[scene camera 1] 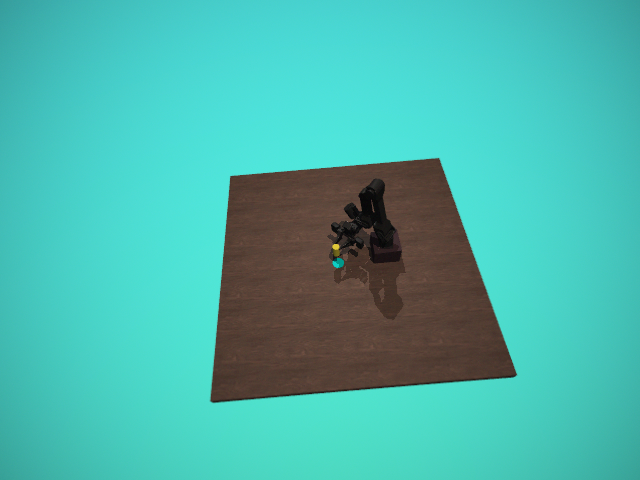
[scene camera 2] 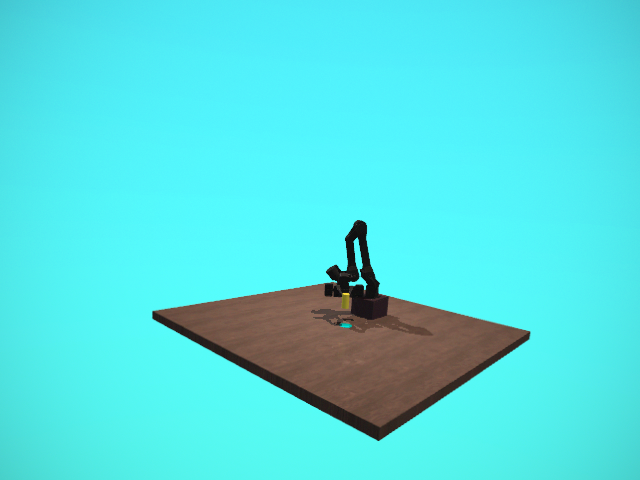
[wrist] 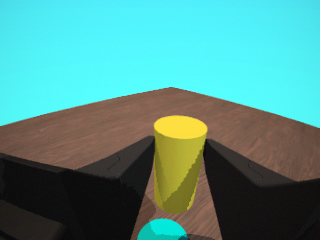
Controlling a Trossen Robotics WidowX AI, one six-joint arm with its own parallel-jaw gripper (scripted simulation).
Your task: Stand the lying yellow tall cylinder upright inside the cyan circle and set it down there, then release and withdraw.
my gripper: holds a yellow tall cylinder (wrist: 180, 140)
